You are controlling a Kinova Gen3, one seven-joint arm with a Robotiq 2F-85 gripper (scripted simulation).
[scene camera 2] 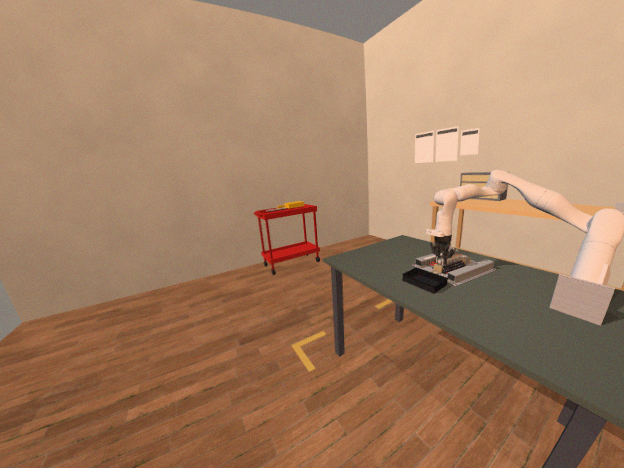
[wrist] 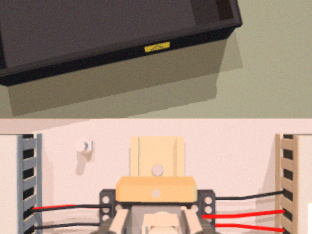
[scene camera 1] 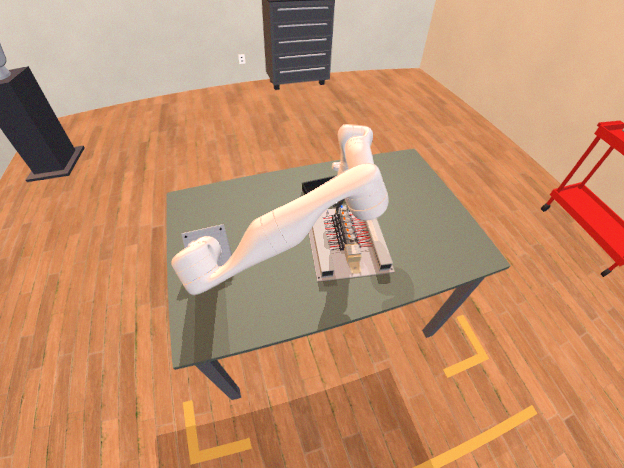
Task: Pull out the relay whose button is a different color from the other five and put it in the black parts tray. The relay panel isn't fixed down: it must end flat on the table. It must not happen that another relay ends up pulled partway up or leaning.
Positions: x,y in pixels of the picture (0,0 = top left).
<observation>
A relay panel shows in scene camera 2 (462,273), in the wrist view and in scene camera 1. One and the same spot on the relay panel: (wrist: 62,163) is (scene camera 1: 323,215).
</observation>
